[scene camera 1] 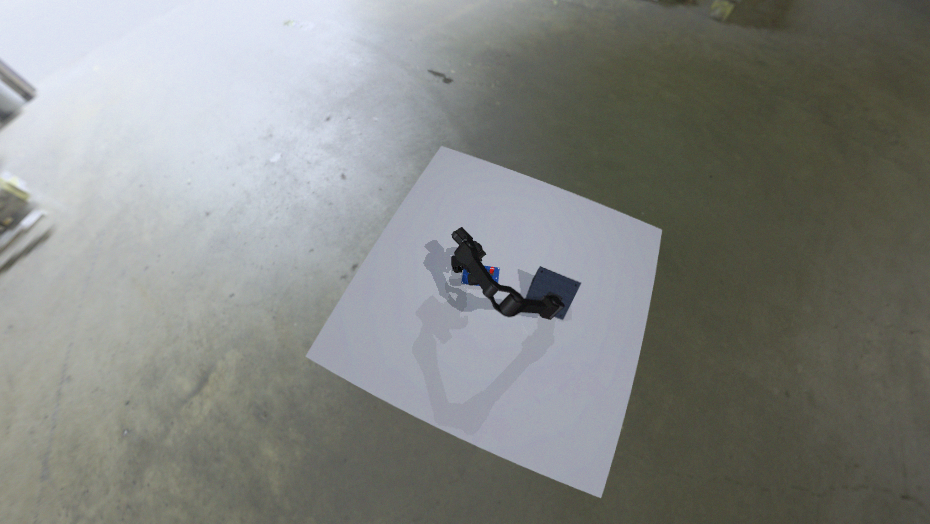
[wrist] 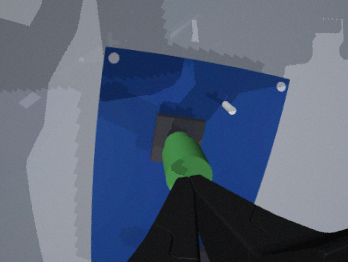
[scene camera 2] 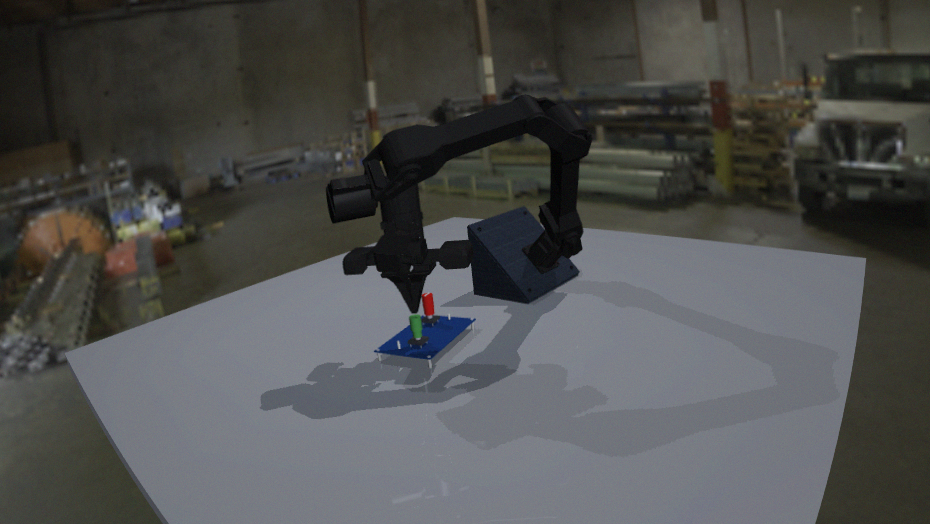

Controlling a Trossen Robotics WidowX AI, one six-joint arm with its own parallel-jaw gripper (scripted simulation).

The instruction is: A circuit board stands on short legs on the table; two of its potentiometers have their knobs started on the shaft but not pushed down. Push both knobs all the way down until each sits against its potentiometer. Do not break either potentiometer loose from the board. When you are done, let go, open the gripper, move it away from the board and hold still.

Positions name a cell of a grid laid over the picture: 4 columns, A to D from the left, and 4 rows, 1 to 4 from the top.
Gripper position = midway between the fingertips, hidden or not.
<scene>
My gripper (scene camera 2: B3) is shut, with nothing in its grasp. Further things: a green knob (wrist: C3).
My gripper shows as well in the wrist view (wrist: C3).
</scene>
